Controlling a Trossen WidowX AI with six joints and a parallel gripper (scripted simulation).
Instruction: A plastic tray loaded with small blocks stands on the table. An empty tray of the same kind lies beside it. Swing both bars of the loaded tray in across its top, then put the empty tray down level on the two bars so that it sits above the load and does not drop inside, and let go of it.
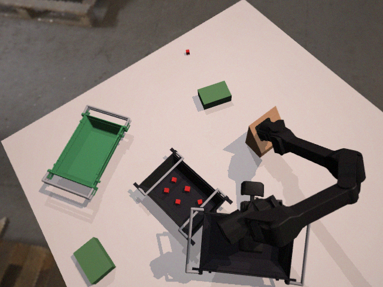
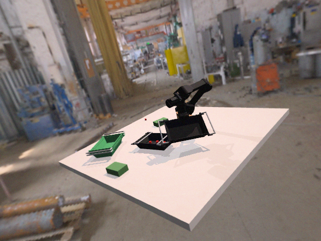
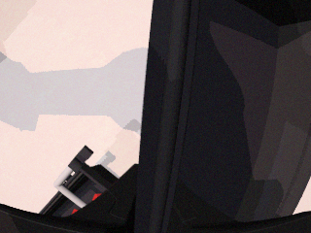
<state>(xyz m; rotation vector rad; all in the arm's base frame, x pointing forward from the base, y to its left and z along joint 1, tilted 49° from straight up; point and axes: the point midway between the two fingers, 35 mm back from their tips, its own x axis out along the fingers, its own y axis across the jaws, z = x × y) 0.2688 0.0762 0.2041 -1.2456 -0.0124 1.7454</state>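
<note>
The black tray lies 5 cm ahead of my gripper tip and 6 cm to the left of it.
</note>
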